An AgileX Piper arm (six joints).
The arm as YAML. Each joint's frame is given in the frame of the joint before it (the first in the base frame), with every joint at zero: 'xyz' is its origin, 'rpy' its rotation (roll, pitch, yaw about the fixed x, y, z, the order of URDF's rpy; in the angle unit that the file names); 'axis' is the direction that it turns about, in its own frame. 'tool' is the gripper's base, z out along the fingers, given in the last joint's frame.
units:
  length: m
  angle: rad
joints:
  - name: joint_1
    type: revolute
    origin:
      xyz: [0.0, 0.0, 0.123]
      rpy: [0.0, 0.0, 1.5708]
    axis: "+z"
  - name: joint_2
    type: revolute
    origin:
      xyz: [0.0, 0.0, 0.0]
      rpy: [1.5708, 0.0, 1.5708]
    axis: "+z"
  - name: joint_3
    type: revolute
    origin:
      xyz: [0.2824, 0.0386, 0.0]
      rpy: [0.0, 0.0, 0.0]
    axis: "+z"
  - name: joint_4
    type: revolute
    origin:
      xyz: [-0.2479, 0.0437, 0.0]
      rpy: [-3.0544, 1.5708, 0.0]
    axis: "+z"
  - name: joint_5
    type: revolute
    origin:
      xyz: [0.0, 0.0, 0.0]
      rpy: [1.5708, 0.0, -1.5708]
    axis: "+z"
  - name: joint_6
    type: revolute
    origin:
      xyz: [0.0, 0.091, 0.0]
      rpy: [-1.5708, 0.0, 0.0]
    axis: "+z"
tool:
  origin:
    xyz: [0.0, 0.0, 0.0]
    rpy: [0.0, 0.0, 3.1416]
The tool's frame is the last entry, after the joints.
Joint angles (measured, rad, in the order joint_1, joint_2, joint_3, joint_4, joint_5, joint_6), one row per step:
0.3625 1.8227 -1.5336 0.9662 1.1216 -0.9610
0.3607 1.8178 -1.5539 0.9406 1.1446 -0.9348
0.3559 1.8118 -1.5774 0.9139 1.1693 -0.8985
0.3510 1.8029 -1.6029 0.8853 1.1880 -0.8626
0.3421 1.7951 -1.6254 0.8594 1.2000 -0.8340
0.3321 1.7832 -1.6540 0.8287 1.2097 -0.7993
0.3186 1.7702 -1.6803 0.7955 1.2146 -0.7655
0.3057 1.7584 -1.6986 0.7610 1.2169 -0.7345
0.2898 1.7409 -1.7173 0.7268 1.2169 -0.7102
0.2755 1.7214 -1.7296 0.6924 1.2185 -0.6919
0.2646 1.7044 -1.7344 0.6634 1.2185 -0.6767
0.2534 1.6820 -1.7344 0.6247 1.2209 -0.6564
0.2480 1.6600 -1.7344 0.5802 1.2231 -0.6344
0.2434 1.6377 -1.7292 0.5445 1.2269 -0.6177
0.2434 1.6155 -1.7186 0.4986 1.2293 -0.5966
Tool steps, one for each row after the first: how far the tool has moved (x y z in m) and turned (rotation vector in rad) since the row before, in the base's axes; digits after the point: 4 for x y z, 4 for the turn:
-0.0009 -0.0016 0.0057 -0.0151 0.0023 0.0059
-0.0005 -0.0028 0.0069 -0.0154 0.0070 -0.0030
-0.0005 -0.0032 0.0085 -0.0157 -0.0024 -0.0089
0.0007 -0.0045 0.0074 -0.0144 -0.0075 -0.0153
0.0004 -0.0055 0.0104 -0.0148 -0.0156 -0.0231
0.0009 -0.0070 0.0102 -0.0165 -0.0192 -0.0312
0.0007 -0.0070 0.0075 -0.0199 -0.0149 -0.0323
-0.0002 -0.0085 0.0098 -0.0178 -0.0272 -0.0338
-0.0016 -0.0082 0.0087 -0.0205 -0.0262 -0.0285
-0.0019 -0.0066 0.0060 -0.0182 -0.0184 -0.0245
-0.0034 -0.0078 0.0060 -0.0264 -0.0163 -0.0289
-0.0041 -0.0062 0.0055 -0.0310 -0.0167 -0.0266
-0.0048 -0.0055 0.0045 -0.0255 -0.0121 -0.0208
-0.0051 -0.0047 0.0025 -0.0343 -0.0081 -0.0229

